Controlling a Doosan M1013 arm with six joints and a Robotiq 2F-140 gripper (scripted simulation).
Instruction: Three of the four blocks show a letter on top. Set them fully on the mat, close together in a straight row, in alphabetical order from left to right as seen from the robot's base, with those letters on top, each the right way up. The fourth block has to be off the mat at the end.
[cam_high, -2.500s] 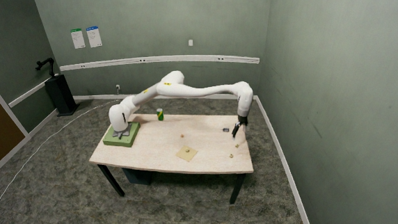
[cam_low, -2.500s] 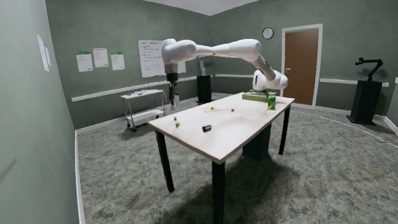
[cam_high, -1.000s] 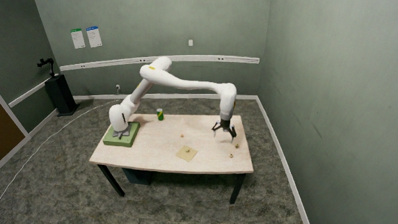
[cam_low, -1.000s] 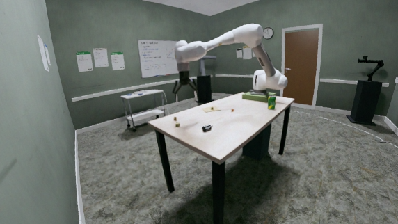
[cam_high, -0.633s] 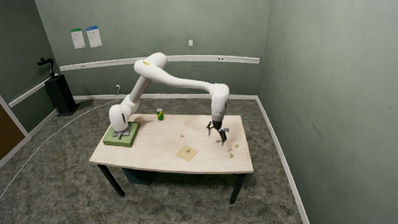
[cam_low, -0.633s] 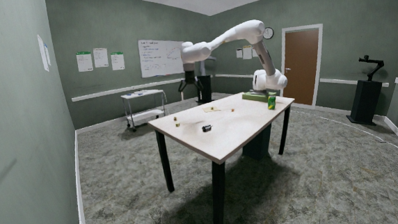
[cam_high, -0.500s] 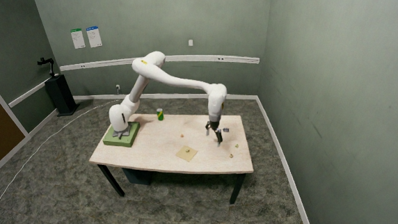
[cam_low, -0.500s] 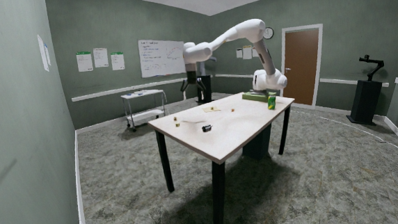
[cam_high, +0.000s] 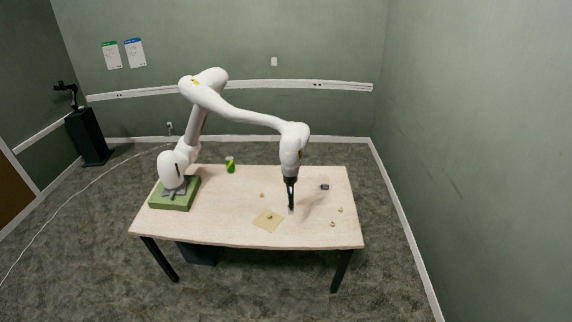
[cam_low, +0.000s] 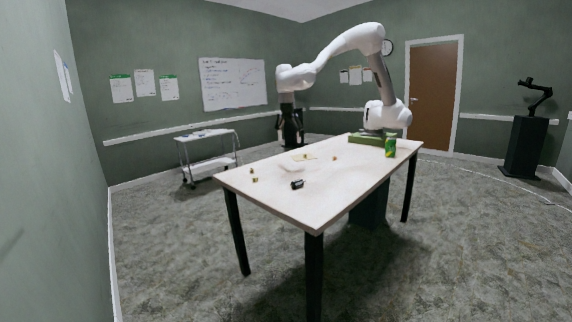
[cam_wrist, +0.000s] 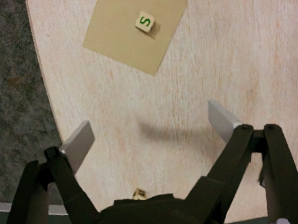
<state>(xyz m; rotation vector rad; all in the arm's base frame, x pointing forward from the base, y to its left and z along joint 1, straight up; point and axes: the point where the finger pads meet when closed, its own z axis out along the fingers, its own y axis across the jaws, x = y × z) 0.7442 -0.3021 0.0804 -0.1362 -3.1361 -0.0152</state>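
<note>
The tan mat is 13 cm behind my hand, 1 cm to the left of it and 14 cm below it. Round my hand: black object (26 cm ahead, 24 cm to the left, 12 cm below); then can (36 cm behind, 51 cm to the left, 8 cm below).
</note>
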